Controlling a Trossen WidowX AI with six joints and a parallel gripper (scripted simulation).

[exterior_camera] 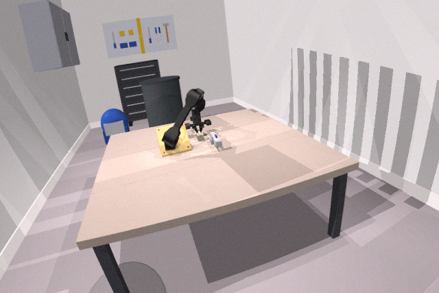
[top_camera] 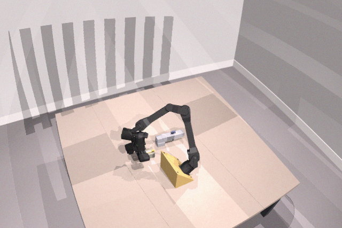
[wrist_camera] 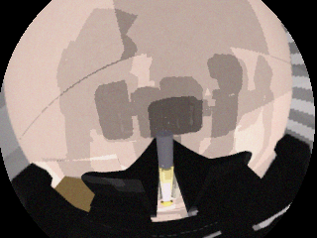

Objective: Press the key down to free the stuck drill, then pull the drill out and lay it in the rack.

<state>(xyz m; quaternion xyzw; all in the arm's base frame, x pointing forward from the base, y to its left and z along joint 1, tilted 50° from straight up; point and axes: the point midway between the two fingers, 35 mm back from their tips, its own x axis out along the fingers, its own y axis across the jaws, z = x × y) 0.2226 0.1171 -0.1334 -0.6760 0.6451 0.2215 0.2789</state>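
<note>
The drill lies 40 mm to the right of my gripper tip and 30 mm above it. Also, from my gripper tip: light grey fixture block: 220 mm to the right, 60 mm ahead, 30 mm above; rack: 50 mm to the right, 10 mm above; blue key: 250 mm to the right, 60 mm ahead, 40 mm above.
</note>
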